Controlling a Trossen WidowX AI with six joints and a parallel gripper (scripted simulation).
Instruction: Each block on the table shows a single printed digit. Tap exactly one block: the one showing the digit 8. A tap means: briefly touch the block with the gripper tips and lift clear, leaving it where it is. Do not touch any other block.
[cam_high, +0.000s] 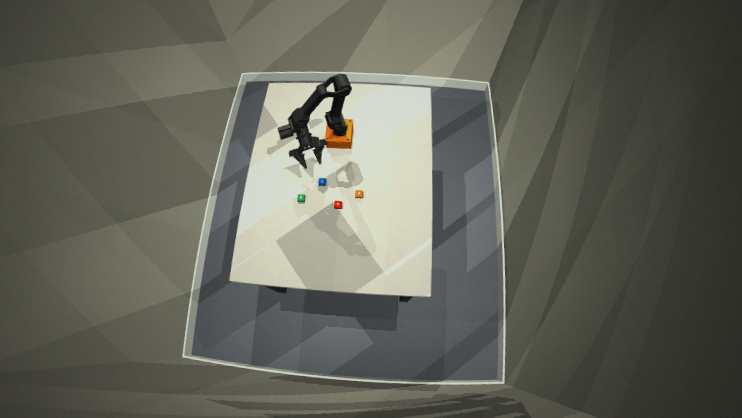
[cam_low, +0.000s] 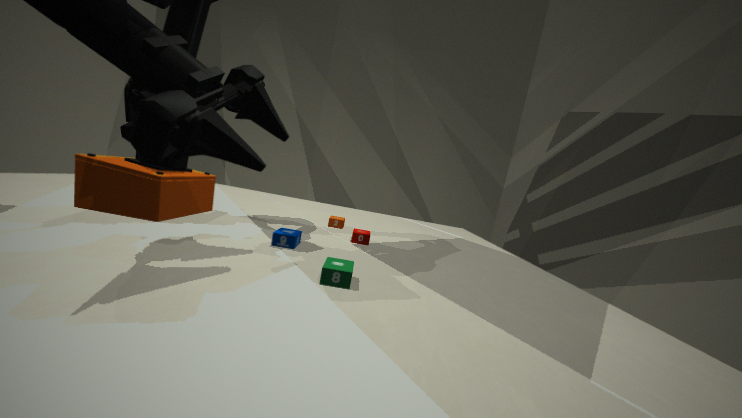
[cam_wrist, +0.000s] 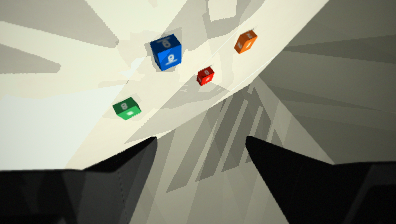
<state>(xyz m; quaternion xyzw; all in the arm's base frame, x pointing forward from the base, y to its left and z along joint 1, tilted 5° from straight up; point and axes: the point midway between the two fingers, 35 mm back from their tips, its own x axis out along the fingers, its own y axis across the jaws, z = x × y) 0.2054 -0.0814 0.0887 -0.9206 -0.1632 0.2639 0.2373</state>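
The green block lies 120 mm below my gripper tip, 110 mm ahead of it and 50 mm to the right of it. From my gripper tip the other things lie so: blue block 120 mm below, 30 mm to the left, 20 mm ahead; red block 130 mm to the left, 120 mm below, 120 mm ahead; orange block 210 mm to the left, 120 mm below, 50 mm ahead.
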